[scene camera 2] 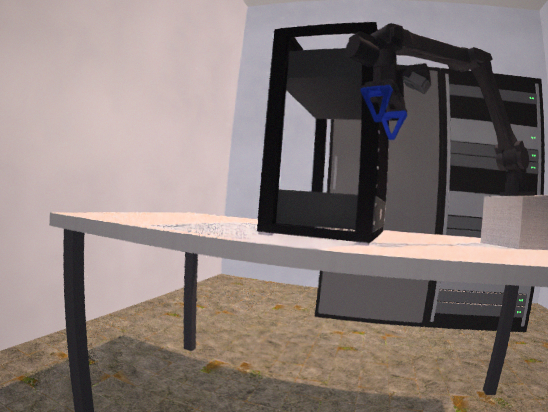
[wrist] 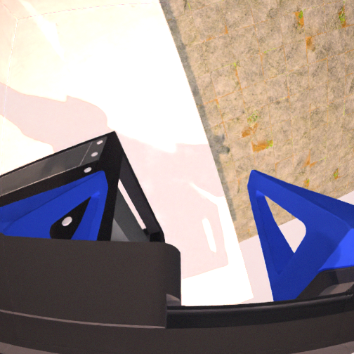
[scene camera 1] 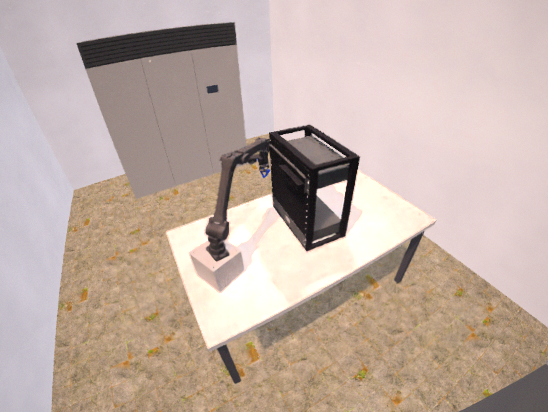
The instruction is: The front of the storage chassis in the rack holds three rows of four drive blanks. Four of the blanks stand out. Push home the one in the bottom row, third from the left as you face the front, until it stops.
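Places are measured from the arm's base along level axes (x back, y right, z up), in metres.
Pixels of known places: gripper, between the fingertips: point(scene camera 2: 385, 131) point(scene camera 1: 263, 173); arm's base, origin of its link: point(scene camera 2: 516, 195) point(scene camera 1: 217, 252).
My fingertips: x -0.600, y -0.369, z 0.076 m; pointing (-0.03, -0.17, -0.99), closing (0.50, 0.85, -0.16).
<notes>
Ahead of a thing's pixels: the offset from my fingertips to its top centre. "pt": to the spot under its first point.
The black rack {dx -0.069, dy +0.366, dz +0.330 m} point(scene camera 1: 310, 215) point(scene camera 2: 271, 135) point(wrist: 113, 155) stands upright on the table. The storage chassis is not clearly told apart: a grey box point(scene camera 1: 312, 149) point(scene camera 2: 325, 65) sits in the rack's upper part. A dark piece {pt dx +0.135, dy +0.447, dz +0.234 m} point(scene camera 1: 292, 176) stands out from the rack's front in scene camera 1. The single drive blanks, including the bottom-row third one, cannot be made out in any view. My gripper point(scene camera 1: 264, 173) point(scene camera 2: 385, 129) point(wrist: 177, 178) is open and empty, pointing down close by the rack's front at upper height. In the wrist view its left finger overlaps the rack's front corner; contact cannot be told.
A lower grey unit point(scene camera 1: 325, 220) point(scene camera 2: 317, 209) sits at the rack's bottom. The arm's base block point(scene camera 1: 218, 267) point(scene camera 2: 515, 220) stands on the table point(scene camera 1: 280, 285) point(scene camera 2: 150, 239) in front of the rack. A grey cabinet point(scene camera 1: 165, 115) and a server cabinet point(scene camera 2: 442, 150) stand beyond the table.
</notes>
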